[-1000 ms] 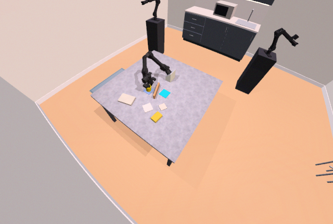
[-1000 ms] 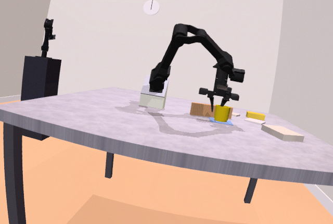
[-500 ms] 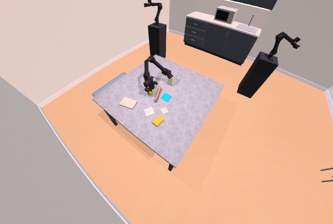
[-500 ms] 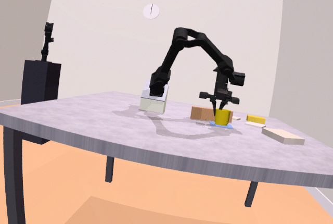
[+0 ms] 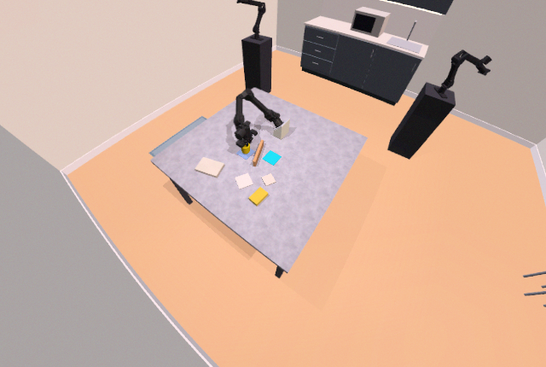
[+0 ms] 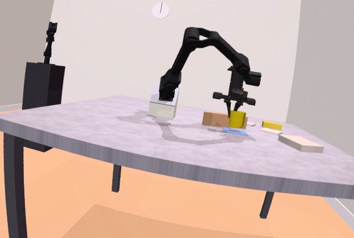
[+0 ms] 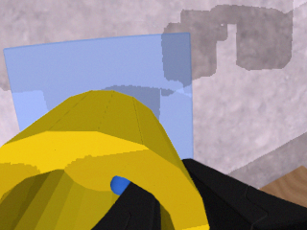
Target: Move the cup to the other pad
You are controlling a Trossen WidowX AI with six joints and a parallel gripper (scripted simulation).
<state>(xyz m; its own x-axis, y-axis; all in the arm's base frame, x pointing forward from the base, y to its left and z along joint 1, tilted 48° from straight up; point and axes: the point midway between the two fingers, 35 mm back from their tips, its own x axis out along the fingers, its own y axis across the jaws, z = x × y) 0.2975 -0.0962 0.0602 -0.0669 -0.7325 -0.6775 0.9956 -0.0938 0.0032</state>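
Right now the cyan pad is 40 mm behind my gripper tip, 200 mm to the left of it and 60 mm below it. The rest, counted from my gripper tip: green marble 20 mm ahead, 20 mm below; then yellow cup 20 mm ahead; then blue marble 20 mm ahead, 20 mm to the left, 20 mm below.
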